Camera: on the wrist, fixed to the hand. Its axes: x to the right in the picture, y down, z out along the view.
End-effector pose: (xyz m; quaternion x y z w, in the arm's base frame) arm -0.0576 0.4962 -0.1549 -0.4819 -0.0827 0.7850 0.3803
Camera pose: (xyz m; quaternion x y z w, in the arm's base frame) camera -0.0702 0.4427 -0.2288 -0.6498 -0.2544 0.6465 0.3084
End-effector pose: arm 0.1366 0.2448 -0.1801 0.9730 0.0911 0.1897 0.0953
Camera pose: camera 0.1487 0.1772 -0.1188 0.8797 0.1164 0.3219 0.3302
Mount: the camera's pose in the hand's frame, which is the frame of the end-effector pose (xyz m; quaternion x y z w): 0.0182 0.0805 -0.0409 -0.2447 0.1273 -0.0651 0.9590
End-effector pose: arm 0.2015 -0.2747 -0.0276 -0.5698 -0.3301 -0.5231 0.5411
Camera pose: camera 0.2719 -0.3333 -0.0375 -0.5907 -0.1568 -0.6902 0.3874
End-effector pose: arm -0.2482 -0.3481 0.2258 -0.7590 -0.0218 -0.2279 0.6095
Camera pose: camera -0.2199 -0.4114 0.1652 -0.8466 0.0630 -0.3602 0.3867
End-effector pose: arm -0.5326 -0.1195 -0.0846 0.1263 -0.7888 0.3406 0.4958
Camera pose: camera -0.5560 -0.0306 -0.0907 0.0078 -0.7685 0.1174 0.6290
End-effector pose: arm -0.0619 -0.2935 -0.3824 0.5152 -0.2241 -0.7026 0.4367
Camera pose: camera 0.0049 -0.3451 -0.3455 0.4912 0.0461 -0.6915 0.5277
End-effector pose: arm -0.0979 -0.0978 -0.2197 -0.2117 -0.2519 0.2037 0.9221
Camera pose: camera -0.0826 -0.0342 -0.2845 -0.4382 -0.1878 0.0467 0.8778
